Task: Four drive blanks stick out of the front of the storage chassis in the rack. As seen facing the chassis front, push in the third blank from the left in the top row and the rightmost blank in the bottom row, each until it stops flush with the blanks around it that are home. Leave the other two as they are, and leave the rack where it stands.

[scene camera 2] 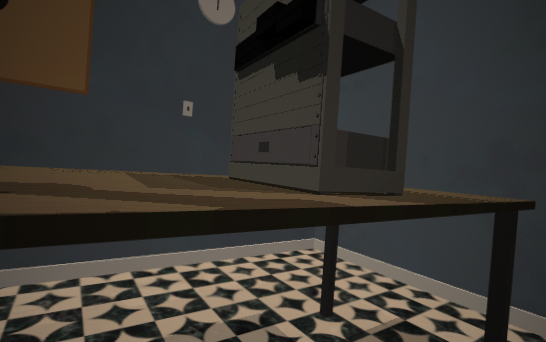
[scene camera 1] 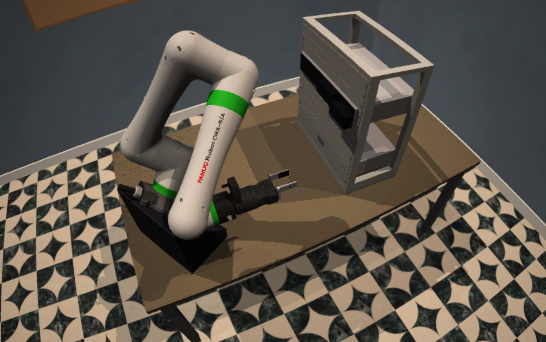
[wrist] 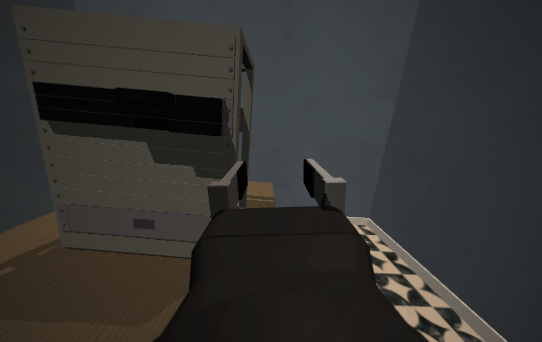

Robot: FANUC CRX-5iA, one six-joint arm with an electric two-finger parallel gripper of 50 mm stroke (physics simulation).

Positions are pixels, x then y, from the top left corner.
Scene:
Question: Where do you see a grey rack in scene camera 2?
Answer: At 288,68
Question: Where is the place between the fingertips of my gripper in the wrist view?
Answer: At 275,172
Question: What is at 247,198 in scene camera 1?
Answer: My gripper.

